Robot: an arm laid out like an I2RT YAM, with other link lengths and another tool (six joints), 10 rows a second.
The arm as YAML. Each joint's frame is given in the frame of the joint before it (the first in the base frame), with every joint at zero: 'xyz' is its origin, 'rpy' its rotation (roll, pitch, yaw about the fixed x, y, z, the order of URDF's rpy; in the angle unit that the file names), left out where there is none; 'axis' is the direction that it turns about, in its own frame. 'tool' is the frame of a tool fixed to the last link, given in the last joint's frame.
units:
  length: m
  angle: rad
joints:
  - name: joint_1
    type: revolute
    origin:
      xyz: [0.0, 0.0, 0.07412]
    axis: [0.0, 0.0, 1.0]
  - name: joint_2
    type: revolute
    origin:
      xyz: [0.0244, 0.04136, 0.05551]
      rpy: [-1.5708, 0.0, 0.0]
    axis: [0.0, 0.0, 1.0]
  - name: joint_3
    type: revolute
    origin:
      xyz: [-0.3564, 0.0, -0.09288]
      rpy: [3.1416, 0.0, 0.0]
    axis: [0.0, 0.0, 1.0]
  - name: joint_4
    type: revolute
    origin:
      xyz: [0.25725, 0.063, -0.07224]
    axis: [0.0, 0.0, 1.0]
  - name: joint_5
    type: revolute
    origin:
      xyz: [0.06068, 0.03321, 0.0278]
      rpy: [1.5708, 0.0, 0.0]
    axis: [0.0, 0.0, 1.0]
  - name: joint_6
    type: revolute
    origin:
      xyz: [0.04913, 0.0, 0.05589]
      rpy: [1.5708, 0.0, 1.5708]
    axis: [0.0, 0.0, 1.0]
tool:
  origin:
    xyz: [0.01, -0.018, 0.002]
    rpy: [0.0, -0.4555, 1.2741]
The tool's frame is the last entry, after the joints.
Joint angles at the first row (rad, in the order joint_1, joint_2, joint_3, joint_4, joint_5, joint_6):
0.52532, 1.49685, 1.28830, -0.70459, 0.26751, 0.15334
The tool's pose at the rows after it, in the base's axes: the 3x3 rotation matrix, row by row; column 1 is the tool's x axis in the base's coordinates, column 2 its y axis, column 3 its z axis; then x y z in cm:
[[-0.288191, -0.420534, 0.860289], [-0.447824, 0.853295, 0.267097], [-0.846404, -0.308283, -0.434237]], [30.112, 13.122, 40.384]
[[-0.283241, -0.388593, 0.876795], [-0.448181, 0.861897, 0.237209], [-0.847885, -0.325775, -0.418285]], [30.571, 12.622, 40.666]
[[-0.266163, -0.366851, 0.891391], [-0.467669, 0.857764, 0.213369], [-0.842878, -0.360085, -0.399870]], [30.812, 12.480, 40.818]
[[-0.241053, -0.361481, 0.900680], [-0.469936, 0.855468, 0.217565], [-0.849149, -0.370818, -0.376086]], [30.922, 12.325, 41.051]
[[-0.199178, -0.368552, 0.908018], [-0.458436, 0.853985, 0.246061], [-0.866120, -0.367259, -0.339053]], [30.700, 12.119, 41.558]
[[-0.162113, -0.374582, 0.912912], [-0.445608, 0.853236, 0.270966], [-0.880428, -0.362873, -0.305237]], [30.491, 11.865, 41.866]
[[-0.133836, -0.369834, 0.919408], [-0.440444, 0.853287, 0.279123], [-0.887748, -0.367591, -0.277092]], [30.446, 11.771, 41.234]
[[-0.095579, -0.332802, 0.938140], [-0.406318, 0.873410, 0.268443], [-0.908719, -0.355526, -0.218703]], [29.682, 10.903, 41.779]
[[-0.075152, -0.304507, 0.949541], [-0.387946, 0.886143, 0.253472], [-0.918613, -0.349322, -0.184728]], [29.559, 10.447, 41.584]
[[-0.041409, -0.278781, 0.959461], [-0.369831, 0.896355, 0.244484], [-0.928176, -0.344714, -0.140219]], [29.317, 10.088, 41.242]
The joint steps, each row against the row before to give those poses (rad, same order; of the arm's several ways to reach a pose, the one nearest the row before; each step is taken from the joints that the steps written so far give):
-0.01232, 0.01236, 0.00614, 0.00204, 0.01586, -0.00300
-0.01708, 0.00368, 0.00891, 0.00914, 0.02282, -0.00229
-0.00311, 0.00159, 0.00022, 0.01780, 0.03622, -0.01570
-0.00616, -0.00611, -0.00429, 0.02755, 0.00312, -0.01851
-0.00631, -0.02037, -0.01012, 0.03827, -0.02066, -0.02318
-0.00796, -0.01900, -0.01524, 0.03922, -0.02181, -0.01960
-0.00289, -0.01021, -0.04170, 0.06373, -0.00239, -0.01204
-0.01288, -0.04074, -0.03004, 0.04844, 0.00084, 0.01197
-0.01009, -0.01395, -0.02861, 0.04788, 0.00587, 0.00862
-0.00609, -0.01796, -0.04094, 0.06776, 0.00584, 0.00321

